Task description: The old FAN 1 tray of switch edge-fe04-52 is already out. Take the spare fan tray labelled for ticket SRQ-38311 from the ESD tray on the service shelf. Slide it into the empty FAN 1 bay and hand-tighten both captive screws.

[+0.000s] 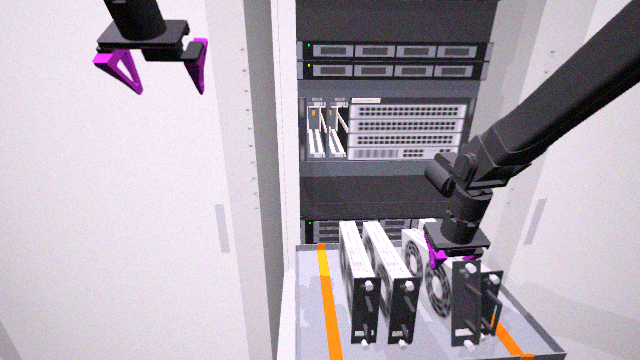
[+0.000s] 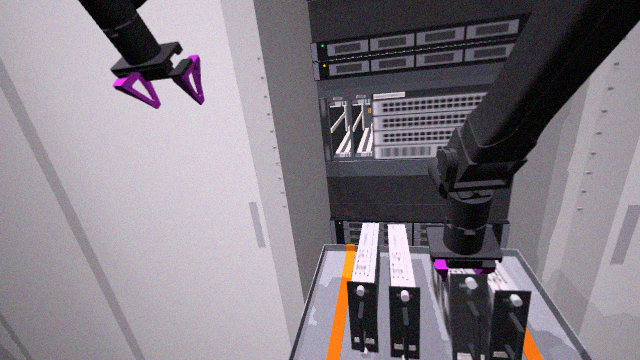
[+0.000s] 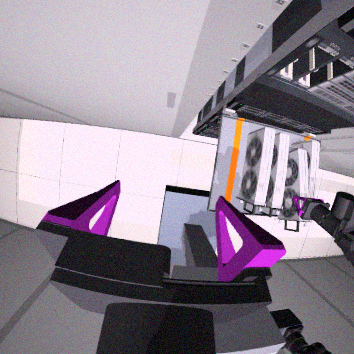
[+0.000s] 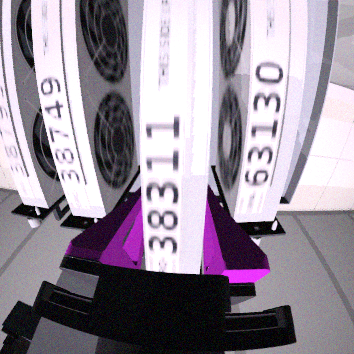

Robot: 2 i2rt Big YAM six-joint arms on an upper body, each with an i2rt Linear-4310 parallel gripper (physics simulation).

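Observation:
The spare fan tray labelled 38311 (image 1: 466,305) (image 2: 469,315) (image 4: 162,165) is upright, its top raised above the neighbouring trays. My right gripper (image 1: 452,261) (image 2: 460,272) (image 3: 298,197) (image 4: 176,186) is shut on its top edge near the black faceplate, one finger on each side. The ESD tray (image 1: 310,300) (image 2: 320,310) (image 3: 222,165) lies below it. My left gripper (image 1: 172,93) (image 2: 180,104) (image 3: 169,192) is open and empty, high at the left before the white panel. The switch (image 1: 407,132) (image 2: 425,122) has two open bays at its left; their labels are unreadable.
Fan tray 38749 (image 4: 60,130) and another fan tray stand left of the held one; fan tray 63130 (image 4: 265,125) stands close at its right. The ESD tray has a raised rim and orange stripes. Rack units (image 1: 390,60) sit above the switch. White side panels flank the rack opening.

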